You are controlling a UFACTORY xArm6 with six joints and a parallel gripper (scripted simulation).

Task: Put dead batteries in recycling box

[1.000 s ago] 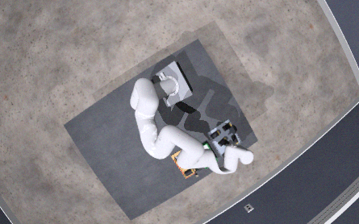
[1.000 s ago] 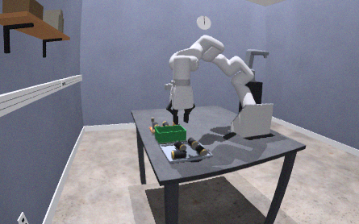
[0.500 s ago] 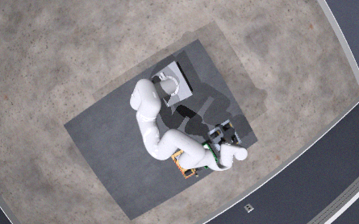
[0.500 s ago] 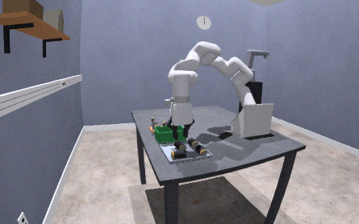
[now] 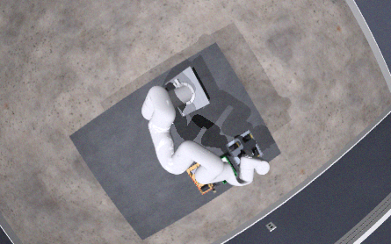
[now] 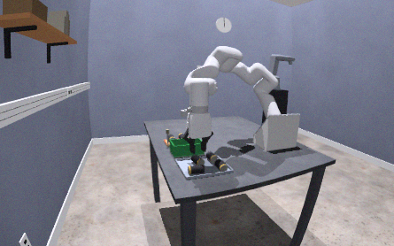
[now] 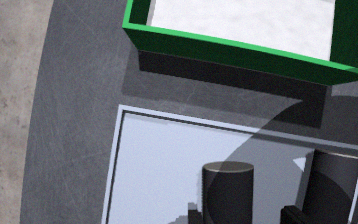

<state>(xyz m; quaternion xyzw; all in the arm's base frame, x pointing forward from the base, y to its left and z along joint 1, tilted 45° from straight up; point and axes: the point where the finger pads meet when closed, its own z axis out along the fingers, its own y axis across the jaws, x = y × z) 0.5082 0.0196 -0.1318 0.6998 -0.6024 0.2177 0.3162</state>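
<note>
Right now the grey tray is 80 mm below my hand, 30 mm to the left of it and 10 mm behind it. From my hand the other things lie so: green recycling box 150 mm to the right, 60 mm below, 10 mm ahead.
</note>
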